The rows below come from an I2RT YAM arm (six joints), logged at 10 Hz.
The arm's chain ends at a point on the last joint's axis. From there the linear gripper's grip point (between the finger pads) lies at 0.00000 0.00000 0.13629 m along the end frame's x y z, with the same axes.
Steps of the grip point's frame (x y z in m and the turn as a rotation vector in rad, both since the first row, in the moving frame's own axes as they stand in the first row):
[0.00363 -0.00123 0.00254 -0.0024 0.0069 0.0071]
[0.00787 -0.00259 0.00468 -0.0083 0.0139 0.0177]
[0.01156 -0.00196 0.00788 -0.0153 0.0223 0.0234]
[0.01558 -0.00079 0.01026 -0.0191 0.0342 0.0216]
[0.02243 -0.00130 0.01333 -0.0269 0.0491 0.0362]
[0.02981 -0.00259 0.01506 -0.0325 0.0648 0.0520]
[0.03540 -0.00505 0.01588 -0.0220 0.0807 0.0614]
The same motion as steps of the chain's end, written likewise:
[0.00269 -0.00156 0.00254 -0.0024 0.0069 0.0071]
[0.00599 -0.00374 0.00470 -0.0083 0.0139 0.0177]
[0.00855 -0.00408 0.00793 -0.0153 0.0223 0.0234]
[0.01095 -0.00344 0.01036 -0.0191 0.0342 0.0216]
[0.01581 -0.00508 0.01354 -0.0269 0.0491 0.0362]
[0.02111 -0.00724 0.01542 -0.0325 0.0648 0.0520]
[0.02451 -0.00838 0.01636 -0.0220 0.0807 0.0614]

